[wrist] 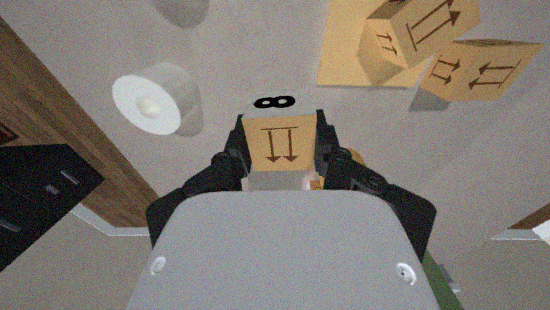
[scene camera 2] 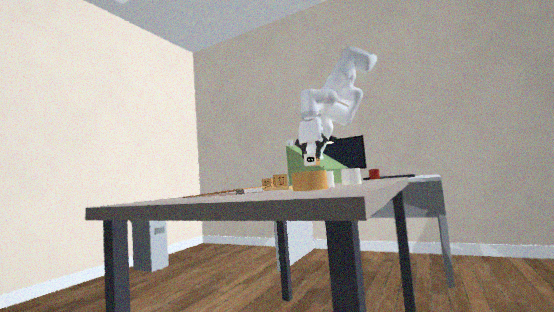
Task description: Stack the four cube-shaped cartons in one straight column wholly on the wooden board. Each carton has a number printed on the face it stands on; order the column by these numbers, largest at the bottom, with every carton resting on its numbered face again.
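Frame: origin at the arm's base, x ahead, y right, z down, level; centimetres.
Seen in the pictures: gripper, between the fingertips: (wrist: 281,126) (scene camera 2: 311,159).
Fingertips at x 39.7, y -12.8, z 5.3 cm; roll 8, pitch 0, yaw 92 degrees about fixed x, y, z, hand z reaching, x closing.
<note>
A point is followed by its place in that frame.
My gripper (scene camera 2: 310,150) @(x 39.7, y -12.7, z 5.3 cm) (wrist: 281,126) @(x 39.7, y -12.7, z 5.3 cm) is shut on a small carton (scene camera 2: 310,160) @(x 41.8, y -13.0, z 5.9 cm) (wrist: 282,150) @(x 38.9, y -12.7, z 3.0 cm) and holds it above the table. Its pale face with a black 8 points sideways, and an arrow face shows beside it. A larger carton (wrist: 432,30) @(x 44.2, y 0.0, z 10.6 cm) stands on the wooden board (wrist: 342,67) @(x 41.1, y -5.4, z 15.6 cm) at the upper right of the wrist view. Another carton (wrist: 477,72) @(x 40.0, y 6.5, z 11.8 cm) is close beside it, near the board's edge. Two cartons (scene camera 2: 267,183) @(x 42.0, y 7.6, z 13.9 cm) (scene camera 2: 280,181) @(x 47.1, y -1.2, z 13.5 cm) show side by side in the scene view. Their bottom faces are hidden. I cannot make out a fourth carton clearly.
A round orange container (scene camera 2: 309,180) @(x 69.5, y -21.8, z 13.8 cm) stands near the cartons. White cylinders (scene camera 2: 351,176) @(x 43.8, y -29.3, z 13.7 cm) (wrist: 147,105) @(x 40.2, y -29.6, z 12.2 cm) stand on the table (scene camera 2: 225,209) @(x 99.6, y -12.8, z 18.4 cm). A green wedge-shaped panel (scene camera 2: 295,161) @(x 10.8, y 6.4, z 3.5 cm), a dark monitor (scene camera 2: 350,151) and a red cup (scene camera 2: 374,174) are farther back.
</note>
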